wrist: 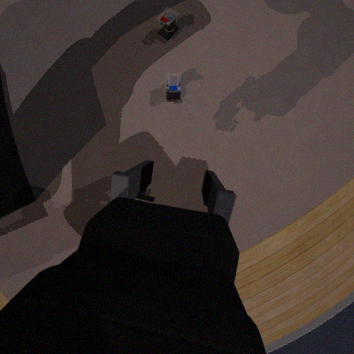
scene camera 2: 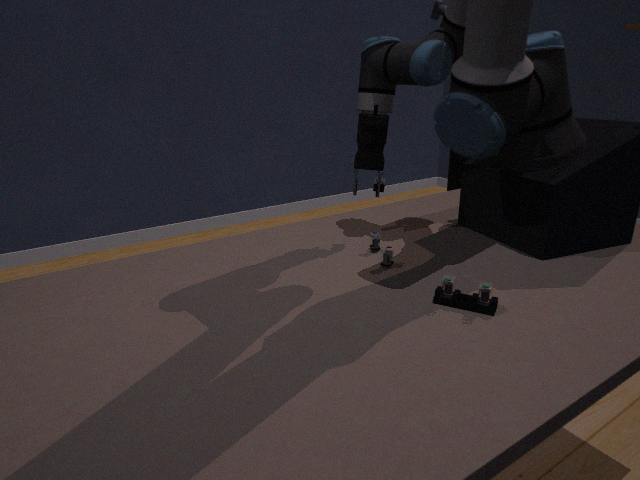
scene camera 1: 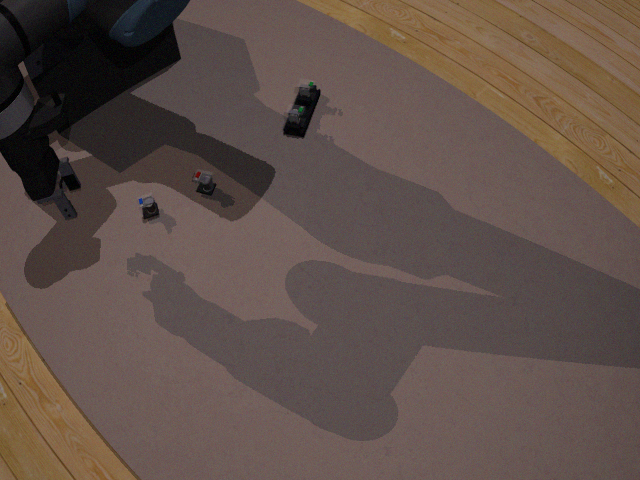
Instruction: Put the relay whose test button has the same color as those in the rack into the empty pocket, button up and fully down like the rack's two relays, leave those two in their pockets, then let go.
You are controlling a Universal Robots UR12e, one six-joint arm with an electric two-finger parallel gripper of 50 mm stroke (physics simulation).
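Places are measured from the arm's base along level axes (x back, y up, z left), in centimetres.
Pixels of known places: gripper, fingertip midpoint: (wrist: 177,176) (scene camera 2: 365,195) (scene camera 1: 73,201); arm's base, link origin: (scene camera 2: 541,152).
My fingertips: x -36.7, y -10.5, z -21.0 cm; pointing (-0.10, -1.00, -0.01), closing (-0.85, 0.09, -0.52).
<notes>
Ahead of a thing's pixels: the offset from my fingertips to its middle. Level surfaces: height alone.
The black rack @(dx -5.0, dy -9.8, dz +41.8 cm) (scene camera 1: 311,111) (scene camera 2: 465,304) holds two upright relays with green buttons, one relay @(dx -6.8, dy -8.3, dz +39.2 cm) (scene camera 1: 295,116) (scene camera 2: 448,287) at one end and the other relay @(dx -3.2, dy -8.3, dz +44.4 cm) (scene camera 1: 305,91) (scene camera 2: 484,294) at the other; the pocket between them is empty. A loose relay with a blue button @(dx -3.9, dy -8.8, dz +10.6 cm) (scene camera 1: 149,206) (scene camera 2: 374,242) (wrist: 173,86) stands on the mat. A loose relay with a red button @(dx -7.0, dy -8.8, dz +20.2 cm) (scene camera 1: 205,182) (scene camera 2: 387,256) (wrist: 168,23) stands near it. No loose green-button relay shows in these views. My gripper (scene camera 1: 72,200) (scene camera 2: 366,193) (wrist: 177,176) is open and empty, above the mat, off to the side of the blue-button relay.
The dark robot pedestal (scene camera 1: 118,77) (scene camera 2: 584,206) stands behind the relays. The mat @(dy -11.0 cm) (scene camera 1: 217,289) (scene camera 2: 129,320) (wrist: 280,165) bears large arm shadows, some across the red-button relay's place. Wooden floor (scene camera 1: 542,51) (wrist: 290,265) borders it. A dark blue wall (scene camera 2: 155,103) rises beyond.
</notes>
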